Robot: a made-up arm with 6 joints. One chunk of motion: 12 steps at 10 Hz.
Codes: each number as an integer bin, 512 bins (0 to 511) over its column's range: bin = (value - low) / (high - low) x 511, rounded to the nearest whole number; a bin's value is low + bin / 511 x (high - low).
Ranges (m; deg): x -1.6..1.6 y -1.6..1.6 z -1.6..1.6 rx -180..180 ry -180..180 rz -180..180
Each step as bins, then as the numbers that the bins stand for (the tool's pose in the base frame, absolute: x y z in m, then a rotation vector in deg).
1 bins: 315 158 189 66 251 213
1 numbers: 0.3726 -0.6106 -0.4164 -133.50 -3.17 -29.94
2 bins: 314 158 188 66 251 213
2 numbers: 0.3663 -0.6106 -0.4227 -133.50 -3.17 -29.94
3 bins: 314 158 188 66 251 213
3 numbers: 0.3663 -0.6106 -0.4227 -133.50 -3.17 -29.94
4 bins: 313 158 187 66 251 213
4 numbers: 0.3601 -0.6106 -0.4290 -133.50 -3.17 -29.94
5 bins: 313 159 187 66 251 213
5 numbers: 0.3601 -0.6043 -0.4290 -133.50 -3.17 -29.94
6 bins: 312 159 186 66 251 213
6 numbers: 0.3538 -0.6043 -0.4352 -133.50 -3.17 -29.94
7 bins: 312 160 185 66 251 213
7 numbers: 0.3538 -0.5980 -0.4415 -133.50 -3.17 -29.94
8 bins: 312 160 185 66 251 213
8 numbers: 0.3538 -0.5980 -0.4415 -133.50 -3.17 -29.94
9 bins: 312 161 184 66 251 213
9 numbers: 0.3538 -0.5918 -0.4477 -133.50 -3.17 -29.94
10 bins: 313 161 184 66 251 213
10 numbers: 0.3601 -0.5918 -0.4477 -133.50 -3.17 -29.94
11 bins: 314 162 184 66 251 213
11 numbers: 0.3663 -0.5855 -0.4477 -133.50 -3.17 -29.94
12 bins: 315 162 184 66 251 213
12 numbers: 0.3726 -0.5855 -0.4477 -133.50 -3.17 -29.94
